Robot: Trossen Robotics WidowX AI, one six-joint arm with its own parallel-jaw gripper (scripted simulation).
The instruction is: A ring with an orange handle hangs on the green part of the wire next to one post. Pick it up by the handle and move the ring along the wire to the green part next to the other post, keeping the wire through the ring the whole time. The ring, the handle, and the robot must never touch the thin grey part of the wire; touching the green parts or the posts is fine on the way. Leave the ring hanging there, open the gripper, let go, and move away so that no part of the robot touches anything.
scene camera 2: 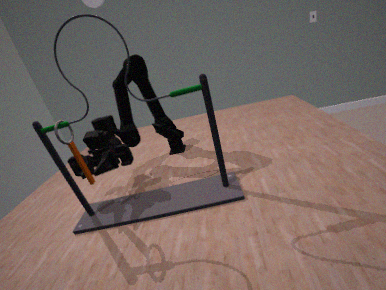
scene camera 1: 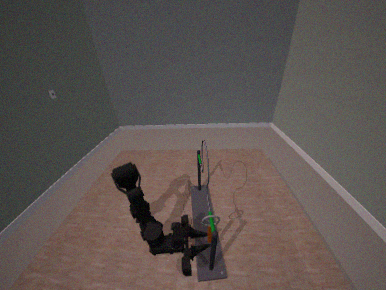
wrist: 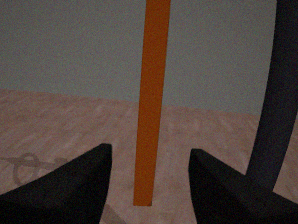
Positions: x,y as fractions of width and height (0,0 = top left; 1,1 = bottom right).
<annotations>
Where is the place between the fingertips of my gripper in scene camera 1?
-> At 0.54,0.83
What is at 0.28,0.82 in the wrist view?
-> My gripper.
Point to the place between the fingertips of my gripper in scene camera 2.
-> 0.23,0.61
</annotations>
